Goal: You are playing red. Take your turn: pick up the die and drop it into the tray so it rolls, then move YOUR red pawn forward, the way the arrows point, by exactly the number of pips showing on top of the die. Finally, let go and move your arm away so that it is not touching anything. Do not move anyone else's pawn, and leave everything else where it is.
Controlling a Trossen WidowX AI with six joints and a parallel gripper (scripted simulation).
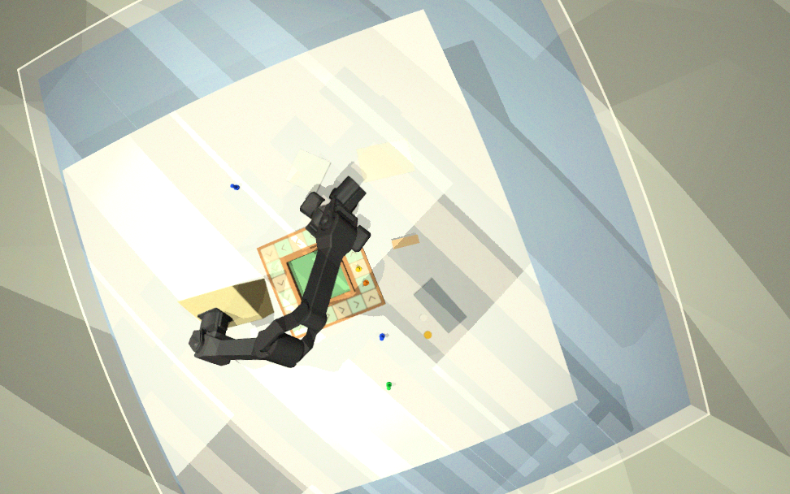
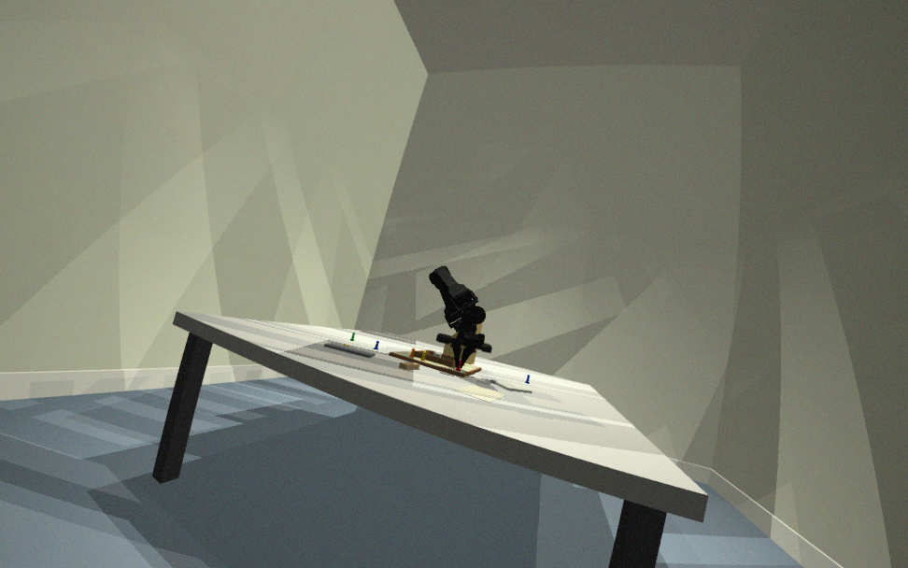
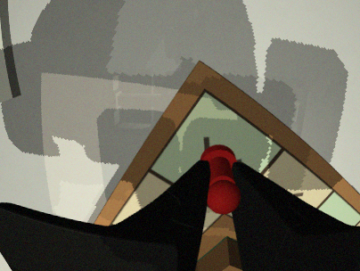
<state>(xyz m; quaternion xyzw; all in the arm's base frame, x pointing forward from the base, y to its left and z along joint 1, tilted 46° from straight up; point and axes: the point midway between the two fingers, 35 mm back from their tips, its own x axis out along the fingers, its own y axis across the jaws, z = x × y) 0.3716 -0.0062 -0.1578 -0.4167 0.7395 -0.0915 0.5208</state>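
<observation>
Now: the green tray 11 cm to the right of my gripper tip, 11 cm behind it and 1 cm below it. Also, from my gripper tip: yellow pawn: 13 cm to the right, 1 cm above; then white die: 12 cm to the right, 11 cm behind; then red pawn: 1 cm above.
</observation>
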